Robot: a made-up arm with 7 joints. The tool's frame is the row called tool. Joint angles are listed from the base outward.
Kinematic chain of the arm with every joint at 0, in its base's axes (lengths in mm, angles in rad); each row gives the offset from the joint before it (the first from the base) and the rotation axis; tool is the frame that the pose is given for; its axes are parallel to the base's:
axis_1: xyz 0 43.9 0 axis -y
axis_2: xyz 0 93.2 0 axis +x
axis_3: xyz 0 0 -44 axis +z
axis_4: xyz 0 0 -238.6 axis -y
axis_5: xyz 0 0 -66.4 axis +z
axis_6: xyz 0 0 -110.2 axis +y
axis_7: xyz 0 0 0 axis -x
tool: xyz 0 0 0
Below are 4 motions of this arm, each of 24 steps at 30 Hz.
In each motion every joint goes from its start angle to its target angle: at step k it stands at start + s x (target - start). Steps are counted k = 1, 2, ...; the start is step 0. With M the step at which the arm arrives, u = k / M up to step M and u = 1 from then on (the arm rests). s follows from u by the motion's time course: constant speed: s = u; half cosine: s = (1 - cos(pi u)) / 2; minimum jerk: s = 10 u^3 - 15 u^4 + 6 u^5.
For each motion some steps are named. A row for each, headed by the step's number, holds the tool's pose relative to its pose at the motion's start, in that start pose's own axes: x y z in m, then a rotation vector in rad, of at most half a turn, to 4 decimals.
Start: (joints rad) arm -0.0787 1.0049 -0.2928 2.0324 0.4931 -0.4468 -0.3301
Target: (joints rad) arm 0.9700 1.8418 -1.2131 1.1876 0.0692 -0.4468 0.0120
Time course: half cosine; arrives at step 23
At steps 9, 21, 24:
9: 0.0034 0.0811 -0.0313 -0.2714 0.1582 -0.4717
21: 0.1515 0.2436 0.0404 -0.2603 0.9094 -1.3189
24: 0.1573 0.2458 0.0462 -0.2488 0.9401 -1.3318

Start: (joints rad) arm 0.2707 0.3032 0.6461 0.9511 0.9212 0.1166 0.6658
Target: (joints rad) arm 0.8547 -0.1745 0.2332 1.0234 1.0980 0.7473 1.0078
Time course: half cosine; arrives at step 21
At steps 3, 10, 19, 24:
3: -0.0098 -0.0079 -0.0097 -0.0485 0.0212 0.0511
10: -0.0770 -0.0973 -0.0889 -0.5081 0.2039 0.4467
19: -0.1188 -0.2575 -0.1580 -1.1778 0.4841 0.8430
24: -0.1195 -0.2653 -0.1597 -1.2080 0.4986 0.8572

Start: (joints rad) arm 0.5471 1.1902 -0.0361 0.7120 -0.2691 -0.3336 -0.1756
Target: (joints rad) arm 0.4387 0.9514 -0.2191 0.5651 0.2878 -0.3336 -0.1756
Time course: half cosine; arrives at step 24
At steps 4, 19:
4: 0.0001 -0.0090 0.0021 -0.0144 0.0124 0.0387
19: 0.0065 -0.1138 0.0447 -0.1724 0.2324 0.4776

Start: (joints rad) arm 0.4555 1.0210 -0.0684 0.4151 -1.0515 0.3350 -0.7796
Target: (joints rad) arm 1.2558 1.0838 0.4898 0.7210 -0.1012 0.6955 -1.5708
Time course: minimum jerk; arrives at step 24
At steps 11, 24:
11: -0.0199 0.0714 -0.0818 0.3389 0.8527 0.4449
24: -0.1171 0.1522 -0.1339 0.3954 2.0384 0.8983

